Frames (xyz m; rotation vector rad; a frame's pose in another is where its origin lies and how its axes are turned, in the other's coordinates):
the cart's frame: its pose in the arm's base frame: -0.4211 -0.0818 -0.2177 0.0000 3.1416 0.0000
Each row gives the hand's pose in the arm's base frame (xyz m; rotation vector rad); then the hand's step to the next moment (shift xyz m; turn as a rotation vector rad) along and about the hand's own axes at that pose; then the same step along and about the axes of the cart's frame.
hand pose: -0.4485 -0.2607 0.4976 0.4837 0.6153 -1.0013
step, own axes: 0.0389 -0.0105 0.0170 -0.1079 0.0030 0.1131
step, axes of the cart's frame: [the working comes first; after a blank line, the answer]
step, axes of the arm's base frame: 0.0105 -0.0398 -0.0147 -0.0118 -0.0029 0.1559

-0.0105 -0.0398 0.0147 0.0118 -0.0029 -0.1559
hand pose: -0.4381 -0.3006 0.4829 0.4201 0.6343 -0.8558
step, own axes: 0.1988 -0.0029 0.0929 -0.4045 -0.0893 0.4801
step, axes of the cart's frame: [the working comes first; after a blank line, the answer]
step, axes of the arm's base frame: 0.1274 -0.1669 -0.0637 -0.1055 -0.1030 0.6167

-0.1274 -0.1669 0.0637 0.1055 -0.1030 -0.6167
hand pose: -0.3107 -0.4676 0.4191 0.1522 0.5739 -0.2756
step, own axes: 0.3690 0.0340 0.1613 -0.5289 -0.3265 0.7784
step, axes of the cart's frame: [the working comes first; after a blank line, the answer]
step, axes of the arm's base frame: 0.3898 -0.0818 -0.0683 -0.1232 -0.3672 0.9177

-0.3898 -0.0818 0.0683 0.1232 -0.3672 -0.9177
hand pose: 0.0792 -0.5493 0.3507 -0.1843 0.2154 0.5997
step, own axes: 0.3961 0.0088 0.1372 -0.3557 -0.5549 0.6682
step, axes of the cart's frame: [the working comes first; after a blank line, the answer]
step, axes of the arm's base frame: 0.3336 0.2521 0.0306 0.1314 -0.4849 0.7928

-0.3336 0.2521 -0.0306 -0.1314 -0.4849 -0.7928
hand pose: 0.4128 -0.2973 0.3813 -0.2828 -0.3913 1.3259
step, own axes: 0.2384 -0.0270 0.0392 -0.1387 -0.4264 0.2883
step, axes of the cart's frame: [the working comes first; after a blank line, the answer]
step, axes of the arm's base frame: 0.0528 0.2254 0.0741 0.2243 -0.2367 0.4217

-0.0528 0.2254 -0.0741 -0.2243 -0.2367 -0.4217
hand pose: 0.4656 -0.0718 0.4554 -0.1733 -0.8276 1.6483
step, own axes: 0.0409 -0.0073 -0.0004 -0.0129 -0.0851 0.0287
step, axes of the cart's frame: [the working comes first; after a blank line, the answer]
step, axes of the arm's base frame: -0.0048 0.0375 0.0173 0.0563 -0.0218 0.0678

0.0049 0.0375 -0.0173 -0.0563 -0.0218 -0.0678
